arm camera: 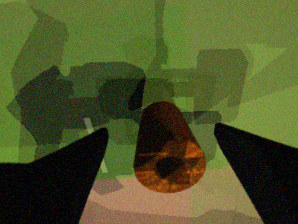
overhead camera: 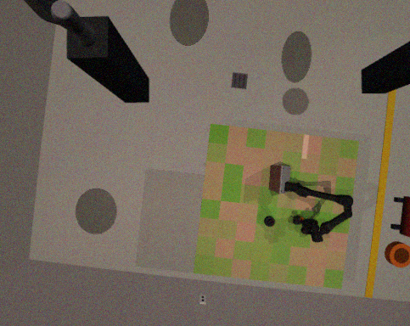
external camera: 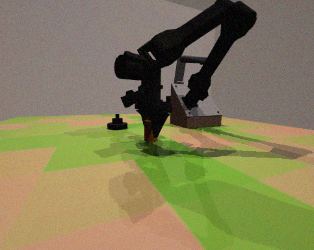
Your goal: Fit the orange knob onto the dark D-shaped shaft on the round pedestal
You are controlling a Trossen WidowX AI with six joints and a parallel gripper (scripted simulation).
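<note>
My gripper tip is 10 mm below the orange knob. Round my gripper tip: dark pedestal: 250 mm to the right, 20 mm ahead, 10 mm above.
</note>
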